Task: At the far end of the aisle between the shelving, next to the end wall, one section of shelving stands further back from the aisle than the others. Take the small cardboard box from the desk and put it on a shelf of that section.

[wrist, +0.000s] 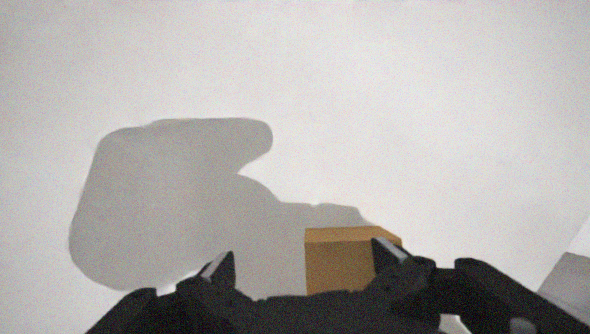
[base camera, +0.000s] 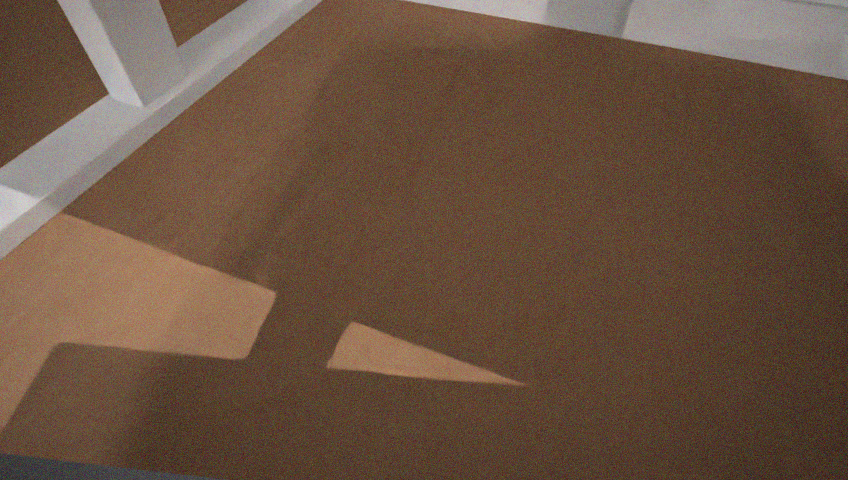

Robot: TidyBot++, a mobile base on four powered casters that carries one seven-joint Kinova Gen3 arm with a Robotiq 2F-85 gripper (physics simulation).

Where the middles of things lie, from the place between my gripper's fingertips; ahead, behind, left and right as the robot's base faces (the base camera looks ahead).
Scene:
The small cardboard box (wrist: 338, 258) is 40 mm behind my hand, 30 mm below it and 20 mm to the left of it.

